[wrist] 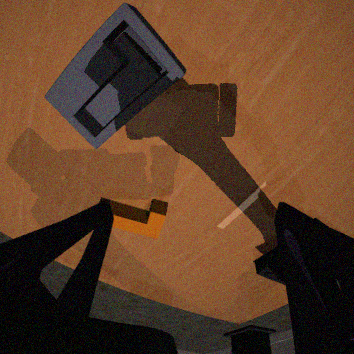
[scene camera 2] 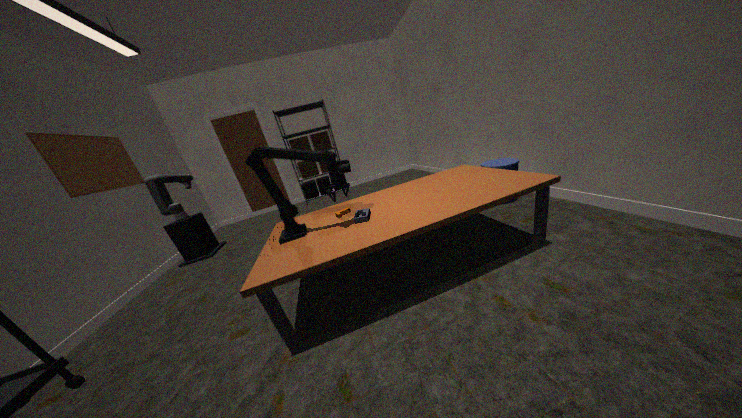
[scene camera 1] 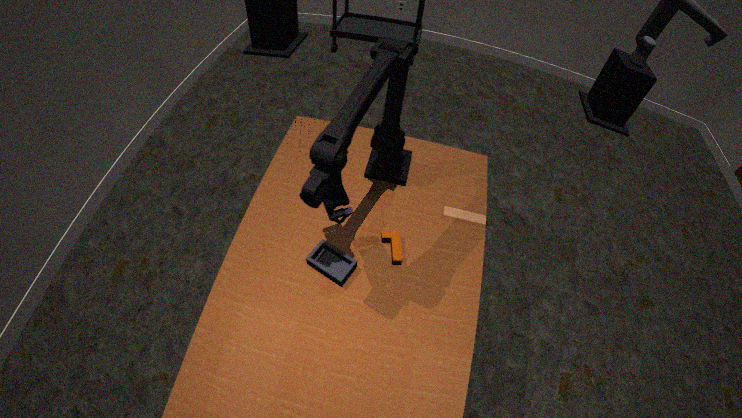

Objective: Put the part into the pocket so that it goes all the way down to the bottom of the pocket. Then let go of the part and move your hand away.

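Places are measured from the arm's base along level axes (x up, y right, z ahead), in metres.
Pixels of known places: gripper, between the fingertips: (wrist: 191, 210) (scene camera 2: 340, 199) (scene camera 1: 335, 209); arm's base, origin of its link: (wrist: 308, 264) (scene camera 2: 293, 231) (scene camera 1: 389, 162).
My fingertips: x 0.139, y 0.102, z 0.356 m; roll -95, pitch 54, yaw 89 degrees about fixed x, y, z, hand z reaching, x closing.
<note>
Ahead of a thing's pixels: the offset from my fingertips to its top centre. Level surfaces: height alone.
The part, an orange L-shaped bar @[dx -0.138, dy -0.189, dz -0.004 m] (scene camera 1: 396, 250) (scene camera 2: 342, 212) (wrist: 138, 226), lies flat on the table, right of the pocket block in scene camera 1. The grey block @[dx -0.132, dy -0.015, dz +0.102 m] (scene camera 1: 348, 269) (wrist: 64, 96) holds the pocket, whose opening looks L-shaped in the wrist view and is partly shadowed. The block also shows in scene camera 2 (scene camera 2: 366, 218). No part is in the pocket. My gripper (scene camera 1: 341, 218) (scene camera 2: 340, 196) (wrist: 191, 210) is open and empty, well above the table, on the arm-base side of the block. In the wrist view the left finger hides one end of the part.
The arm's base (scene camera 1: 388, 166) (scene camera 2: 293, 233) stands near one end of the wooden table @[dx -0.168 m] (scene camera 1: 311, 353) (scene camera 2: 446, 192). The arm's shadows fall across the block's near side and around the part. A pale strip (scene camera 1: 464, 214) lies by the table's right edge. Another robot on a pedestal (scene camera 1: 621, 85) stands off the table.
</note>
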